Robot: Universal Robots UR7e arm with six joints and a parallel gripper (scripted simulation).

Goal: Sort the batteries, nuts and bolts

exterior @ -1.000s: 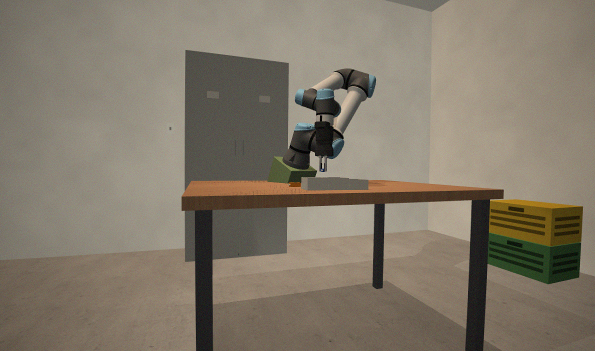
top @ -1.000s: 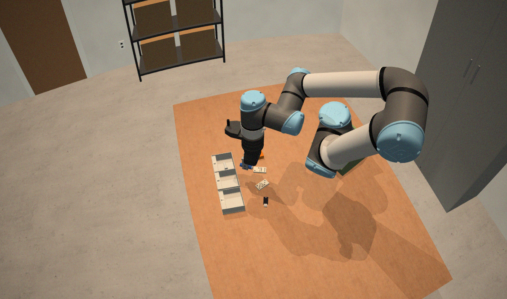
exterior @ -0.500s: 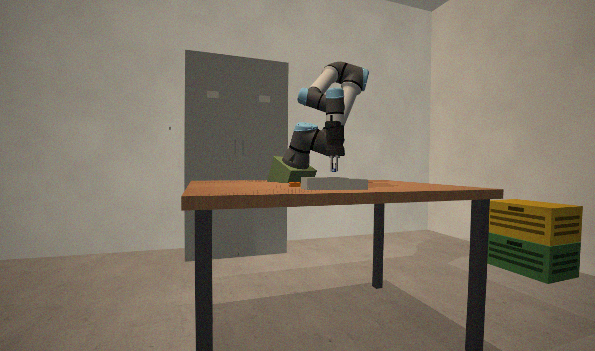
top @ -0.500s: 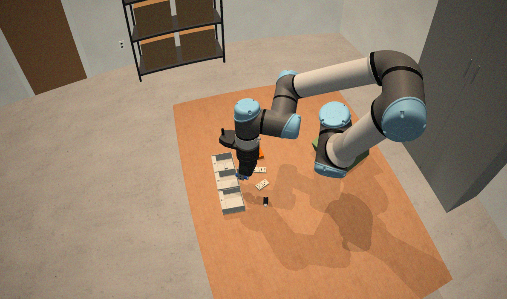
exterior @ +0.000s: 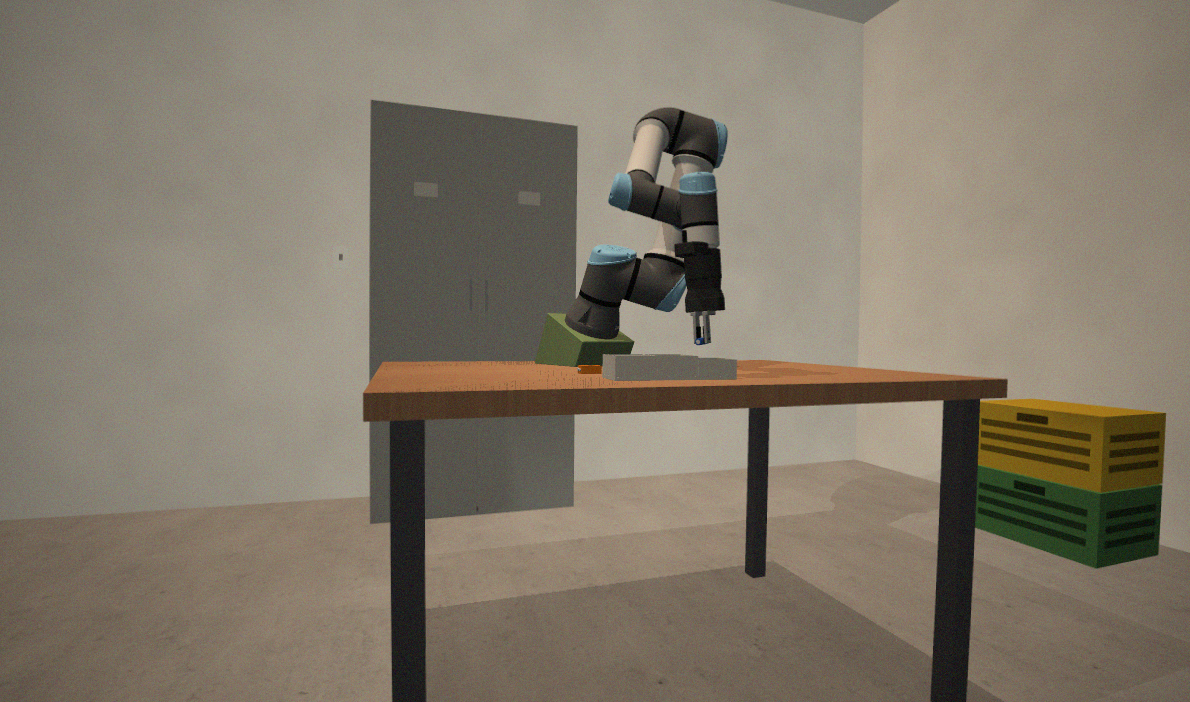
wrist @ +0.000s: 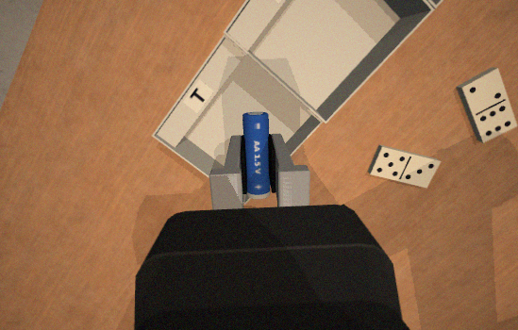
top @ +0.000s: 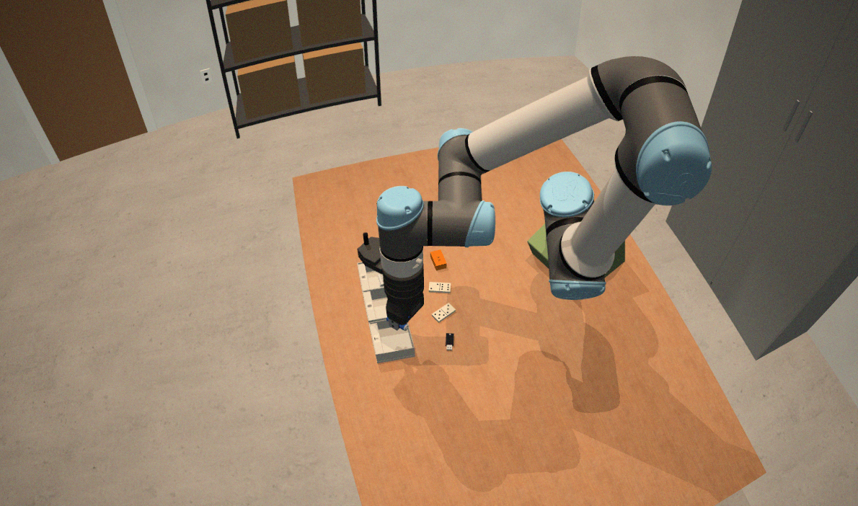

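Right now the orange 9 V battery is 18 cm to the right of my hand, 18 cm behind it and 8 cm below it. Also, from my hand: blue cylindrical battery (1 cm below); then black USB stick (10 cm behind, 8 cm below, 5 cm to the left); then grey bin row (8 cm to the right, 6 cm below).
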